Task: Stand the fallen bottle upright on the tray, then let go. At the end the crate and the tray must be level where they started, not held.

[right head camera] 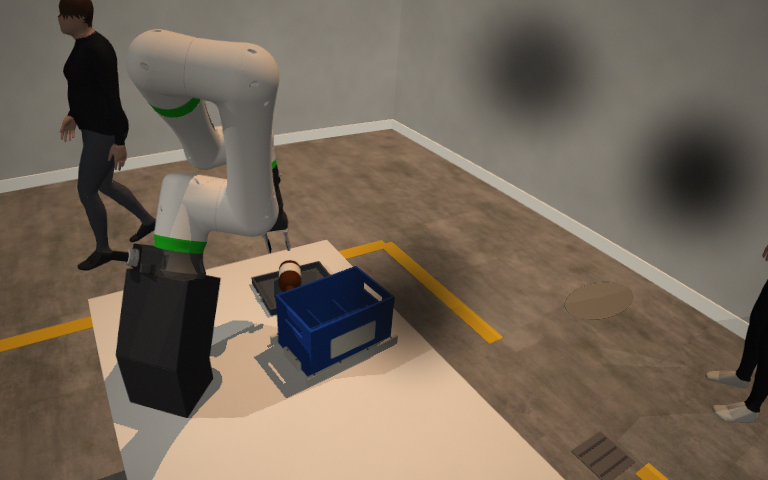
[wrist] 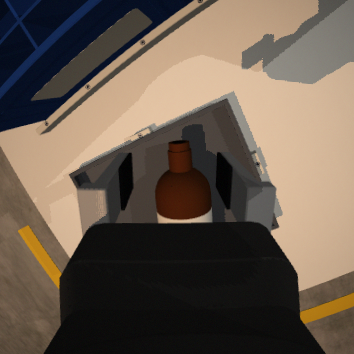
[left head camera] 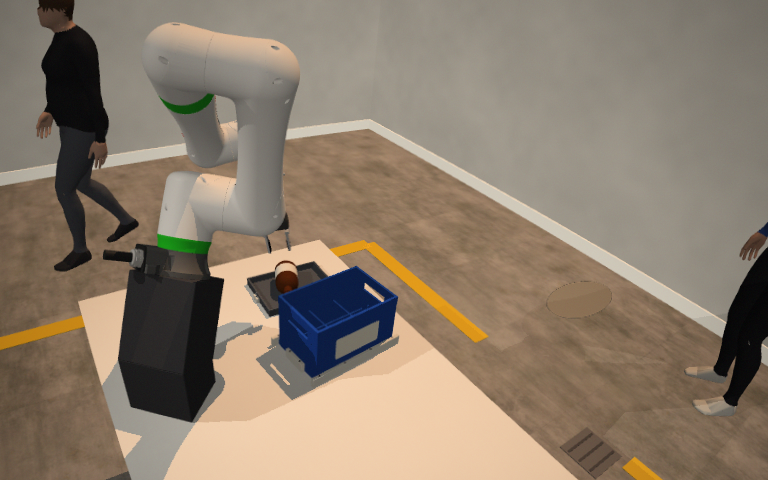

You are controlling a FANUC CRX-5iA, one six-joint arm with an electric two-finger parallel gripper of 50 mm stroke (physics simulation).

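Pixels of known places: gripper, fingertip midpoint: (right head camera: 279,250) (wrist: 174,169) (left head camera: 279,250); arm's base at its link origin: (right head camera: 175,273) (left head camera: 179,274).
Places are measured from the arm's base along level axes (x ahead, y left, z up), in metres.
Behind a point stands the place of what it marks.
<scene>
A brown bottle with a white label (left head camera: 286,277) @(x 0.371, y 0.167, z -0.228 m) (right head camera: 289,275) @(x 0.375, y 0.172, z -0.226 m) (wrist: 183,195) @(x 0.369, y 0.173, z -0.227 m) lies on its side in the dark grey tray (left head camera: 263,301) @(x 0.280, y 0.145, z -0.278 m) (right head camera: 267,300) @(x 0.295, y 0.171, z -0.300 m) (wrist: 212,116) @(x 0.304, y 0.111, z -0.298 m), its neck toward the crate. The tray lies flat near the table's far end. The blue crate (left head camera: 355,333) @(x 0.396, y -0.200, z -0.191 m) (right head camera: 352,331) @(x 0.401, y -0.199, z -0.188 m) (wrist: 65,47) @(x 0.376, y -0.014, z -0.150 m) stands level on the table beside the tray. My gripper (left head camera: 278,249) @(x 0.322, y 0.110, z -0.080 m) (right head camera: 278,249) @(x 0.322, y 0.110, z -0.080 m) (wrist: 174,169) @(x 0.322, y 0.110, z -0.080 m) is open and empty, above the tray and the bottle. In the wrist view the bottle's neck and shoulder show between the fingers; the gripper body hides its lower part.
Pale rails (left head camera: 390,341) (wrist: 115,64) run along the crate's base on the table (left head camera: 396,424) @(x 0.374, y -0.438, z -0.304 m) (right head camera: 385,430) @(x 0.358, y -0.450, z -0.304 m). The arm's black base (left head camera: 169,339) @(x -0.071, y -0.131, z -0.076 m) (right head camera: 164,339) @(x -0.070, y -0.136, z -0.081 m) stands left of the crate. One person (left head camera: 73,84) (right head camera: 93,84) is behind the arm; another's legs (left head camera: 747,328) show at the far right.
</scene>
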